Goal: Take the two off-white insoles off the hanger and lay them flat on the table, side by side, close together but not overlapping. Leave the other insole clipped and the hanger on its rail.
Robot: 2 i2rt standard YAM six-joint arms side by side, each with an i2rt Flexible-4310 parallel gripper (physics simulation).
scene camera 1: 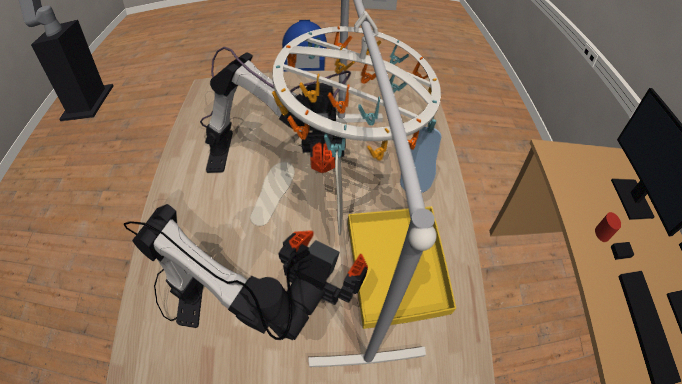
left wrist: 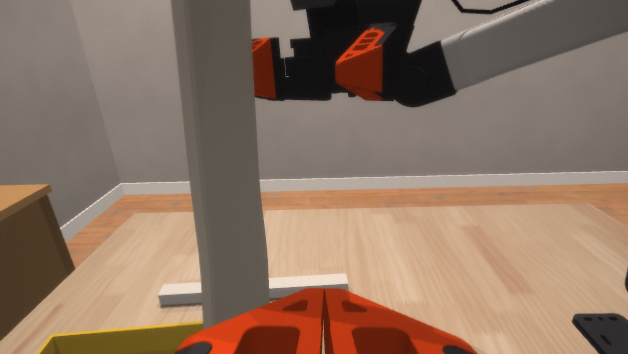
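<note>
One off-white insole (scene camera 1: 272, 192) lies flat on the table (scene camera 1: 165, 190). The other off-white insole (scene camera 1: 340, 195) (left wrist: 230, 150) hangs upright, edge-on to scene camera 1, from a teal clip (scene camera 1: 335, 145) on the hanger (scene camera 1: 367, 131). My left gripper (scene camera 1: 322, 167) (left wrist: 323, 304) is shut with its fingertips together and nothing seen between them. It is beside the insole's upper part; in the left wrist view the insole stands behind and left of the fingertips. My right gripper (scene camera 1: 331, 252) (left wrist: 282, 73) is open and empty near the hanging insole's lower end. A blue insole (scene camera 1: 425, 160) hangs at the hanger's right.
A yellow tray (scene camera 1: 385, 235) (left wrist: 125, 332) lies right of my right gripper. The grey rail (scene camera 1: 395, 120) crosses above the hanger, and its front post (scene camera 1: 395, 295) rises past the tray from a white foot (scene camera 1: 330, 360) (left wrist: 310, 285). Several empty clips surround my left gripper.
</note>
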